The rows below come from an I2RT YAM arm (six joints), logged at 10 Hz.
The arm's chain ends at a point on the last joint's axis. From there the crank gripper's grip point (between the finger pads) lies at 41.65 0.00 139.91 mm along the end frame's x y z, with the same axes.
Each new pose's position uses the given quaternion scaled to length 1; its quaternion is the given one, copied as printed.
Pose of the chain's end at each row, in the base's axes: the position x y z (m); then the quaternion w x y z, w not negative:
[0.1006 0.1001 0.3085 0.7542 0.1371 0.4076 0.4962]
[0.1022 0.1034 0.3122 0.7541 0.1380 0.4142 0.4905]
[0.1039 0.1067 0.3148 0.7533 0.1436 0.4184 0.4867]
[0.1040 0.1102 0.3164 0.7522 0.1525 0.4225 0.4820]
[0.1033 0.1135 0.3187 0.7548 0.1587 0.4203 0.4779]
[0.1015 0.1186 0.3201 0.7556 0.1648 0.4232 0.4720]
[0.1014 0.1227 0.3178 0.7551 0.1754 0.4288 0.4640]
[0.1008 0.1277 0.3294 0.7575 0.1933 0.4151 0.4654]
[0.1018 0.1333 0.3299 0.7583 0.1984 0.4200 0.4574]
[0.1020 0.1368 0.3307 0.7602 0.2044 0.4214 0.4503]
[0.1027 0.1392 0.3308 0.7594 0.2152 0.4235 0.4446]
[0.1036 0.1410 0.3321 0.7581 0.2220 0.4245 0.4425]
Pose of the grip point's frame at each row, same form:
[0.2130 0.1636 0.3767 0.7542 0.1371 0.4076 0.4962]
[0.2159 0.1667 0.3784 0.7541 0.1380 0.4142 0.4905]
[0.2190 0.1690 0.3795 0.7533 0.1436 0.4184 0.4867]
[0.2209 0.1707 0.3795 0.7522 0.1525 0.4225 0.4820]
[0.2212 0.1718 0.3820 0.7548 0.1587 0.4203 0.4779]
[0.2209 0.1752 0.3821 0.7556 0.1648 0.4232 0.4720]
[0.2232 0.1768 0.3775 0.7551 0.1754 0.4288 0.4640]
[0.2232 0.1768 0.3919 0.7575 0.1933 0.4151 0.4654]
[0.2258 0.1808 0.3905 0.7583 0.1984 0.4200 0.4574]
[0.2274 0.1821 0.3902 0.7602 0.2044 0.4214 0.4503]
[0.2297 0.1819 0.3887 0.7594 0.2152 0.4235 0.4446]
[0.2315 0.1823 0.3892 0.7581 0.2220 0.4245 0.4425]

